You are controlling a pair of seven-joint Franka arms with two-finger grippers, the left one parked.
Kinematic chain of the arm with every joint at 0, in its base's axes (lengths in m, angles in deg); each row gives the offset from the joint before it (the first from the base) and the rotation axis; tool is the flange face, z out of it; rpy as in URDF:
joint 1: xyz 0 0 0.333 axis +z
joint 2: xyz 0 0 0 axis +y
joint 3: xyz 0 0 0.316 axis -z
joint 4: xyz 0.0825 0 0 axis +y
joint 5: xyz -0.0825 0 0.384 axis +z
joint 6: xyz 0 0 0 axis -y
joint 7: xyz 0.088 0 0 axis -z
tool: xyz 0 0 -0.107 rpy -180 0 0
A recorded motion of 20 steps. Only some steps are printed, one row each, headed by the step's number.
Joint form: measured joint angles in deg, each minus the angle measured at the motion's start. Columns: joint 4, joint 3, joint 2, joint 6, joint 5, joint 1, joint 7.
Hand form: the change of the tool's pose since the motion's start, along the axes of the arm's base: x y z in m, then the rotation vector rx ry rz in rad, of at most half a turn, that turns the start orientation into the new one. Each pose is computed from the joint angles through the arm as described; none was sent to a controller.
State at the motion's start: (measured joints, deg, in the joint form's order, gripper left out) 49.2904 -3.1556 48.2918 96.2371 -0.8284 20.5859 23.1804
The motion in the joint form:
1: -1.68 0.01 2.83 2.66 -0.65 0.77 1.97
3: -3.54 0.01 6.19 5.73 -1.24 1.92 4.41
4: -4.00 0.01 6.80 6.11 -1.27 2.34 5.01
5: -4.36 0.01 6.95 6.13 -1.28 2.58 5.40
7: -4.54 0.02 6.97 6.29 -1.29 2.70 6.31
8: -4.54 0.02 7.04 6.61 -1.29 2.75 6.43
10: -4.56 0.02 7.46 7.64 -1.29 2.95 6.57
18: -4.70 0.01 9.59 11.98 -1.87 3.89 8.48
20: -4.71 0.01 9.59 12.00 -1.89 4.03 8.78
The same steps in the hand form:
1: 0.0063 0.0119 -0.0201 0.0010 -0.0274 -0.0217
3: 0.0105 0.0291 -0.0456 0.0053 -0.0549 -0.0447
4: 0.0098 0.0348 -0.0495 0.0071 -0.0584 -0.0482
5: 0.0091 0.0380 -0.0485 0.0089 -0.0618 -0.0511
7: 0.0090 0.0396 -0.0470 0.0112 -0.0666 -0.0652
8: 0.0092 0.0405 -0.0475 0.0133 -0.0704 -0.0665
10: 0.0099 0.0438 -0.0514 0.0188 -0.0800 -0.0657
18: 0.0119 0.0585 -0.0726 0.0324 -0.1189 -0.0811
20: 0.0111 0.0603 -0.0725 0.0327 -0.1193 -0.0838

